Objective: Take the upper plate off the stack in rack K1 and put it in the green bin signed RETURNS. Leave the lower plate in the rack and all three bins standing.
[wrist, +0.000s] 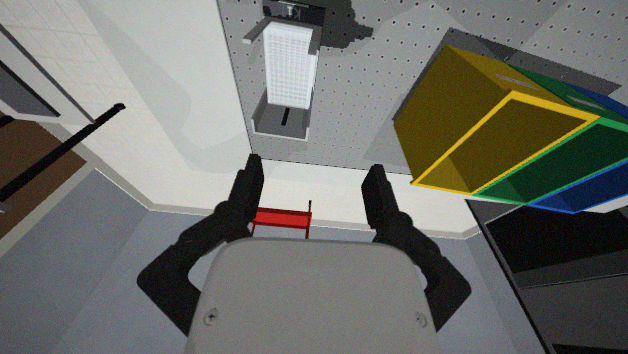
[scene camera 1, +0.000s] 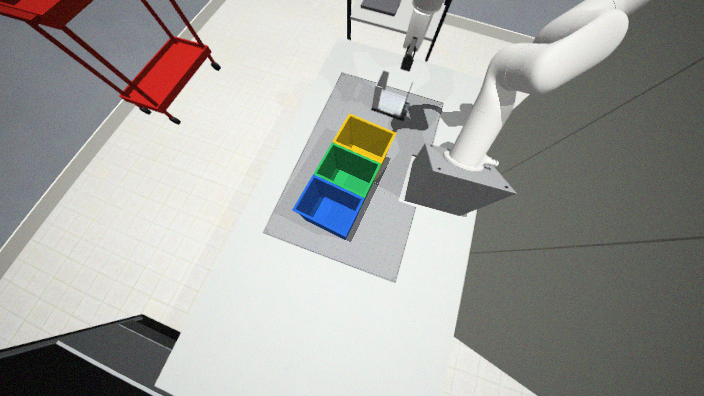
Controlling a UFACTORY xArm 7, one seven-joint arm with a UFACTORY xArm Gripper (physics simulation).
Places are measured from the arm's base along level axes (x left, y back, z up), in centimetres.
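Pixels of known places: gripper, fingertip midpoint: (wrist: 315, 170) (scene camera 1: 409, 59); arm's base at its link origin: (scene camera 1: 462, 161).
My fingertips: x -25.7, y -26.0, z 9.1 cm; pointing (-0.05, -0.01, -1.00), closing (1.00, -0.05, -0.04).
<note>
For each thing: its top centre in the pictures, then the offset to it from my fingertips. "spot": a spot on its surface instead. Level surfaces: height alone.
- plate stack at its top centre: (wrist: 289, 74) (scene camera 1: 390, 99) dx -5.7, dy -2.7, dz -24.2 cm
- rack K1 at a spot on its surface: (wrist: 270, 120) (scene camera 1: 380, 81) spot: dx -8.8, dy -8.9, dz -18.9 cm
- green bin at its top centre: (wrist: 553, 172) (scene camera 1: 347, 168) dx +38.7, dy -8.5, dz -10.9 cm
- yellow bin at its top centre: (wrist: 485, 158) (scene camera 1: 364, 137) dx +25.7, dy -6.7, dz -10.9 cm
- blue bin at its top centre: (scene camera 1: 328, 204) (wrist: 611, 185) dx +51.6, dy -10.5, dz -10.9 cm
- grey perforated mat at its surface level: dz -28.9 cm
The plate stack (scene camera 1: 392, 102) (wrist: 289, 65) shows as a pale, ribbed block in rack K1 (scene camera 1: 382, 82) (wrist: 270, 120); the two plates cannot be told apart. In the wrist view the rack is ahead of the fingers, a little left of the middle of their gap. My gripper (scene camera 1: 407, 64) (wrist: 315, 170) is open with nothing between its fingers, raised and apart from the rack. It appears past the rack's far end in the scene view. The green bin (scene camera 1: 350, 172) (wrist: 555, 155) stands upright between the other two bins, and no plate shows inside it. Its sign cannot be read.
The yellow bin (scene camera 1: 367, 137) (wrist: 450, 100) stands nearest the rack and the blue bin (scene camera 1: 332, 205) (wrist: 600, 185) farthest. All stand on a grey perforated mat (scene camera 1: 370, 255) (wrist: 350, 100). A red cart (scene camera 1: 170, 75) (wrist: 282, 218) stands beyond the table.
</note>
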